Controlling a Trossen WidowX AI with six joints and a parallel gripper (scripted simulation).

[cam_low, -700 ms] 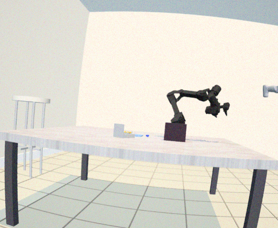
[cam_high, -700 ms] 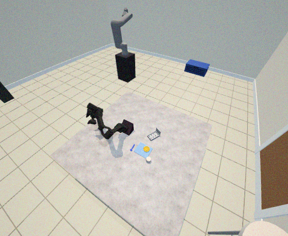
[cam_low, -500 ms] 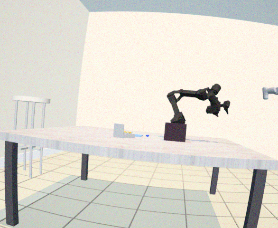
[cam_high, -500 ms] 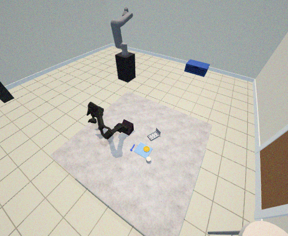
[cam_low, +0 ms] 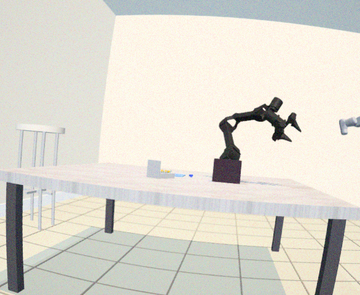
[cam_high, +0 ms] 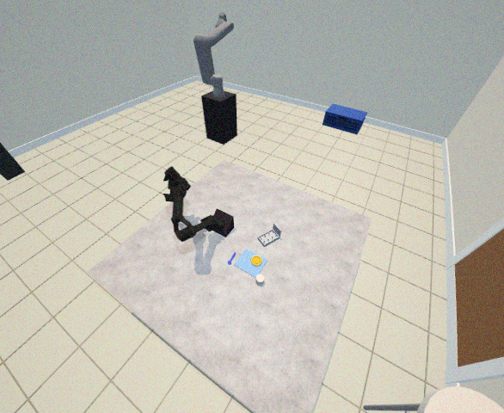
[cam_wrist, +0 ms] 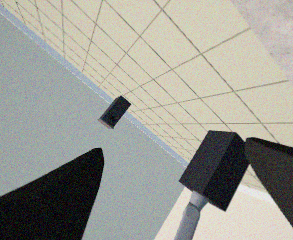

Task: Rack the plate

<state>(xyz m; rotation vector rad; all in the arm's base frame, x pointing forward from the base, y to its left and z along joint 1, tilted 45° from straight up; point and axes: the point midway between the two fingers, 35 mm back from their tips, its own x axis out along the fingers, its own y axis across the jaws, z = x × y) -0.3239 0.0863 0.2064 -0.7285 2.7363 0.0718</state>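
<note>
Right now my gripper tip is 670 mm short of the yellow plate, 20 mm to the right of it and 240 mm above it. Round my gripper tip: light blue mat 650 mm ahead, 250 mm below; grey dish rack 640 mm ahead, 210 mm to the left, 230 mm below; blue utensil 540 mm ahead, 50 mm to the right, 250 mm below.
</note>
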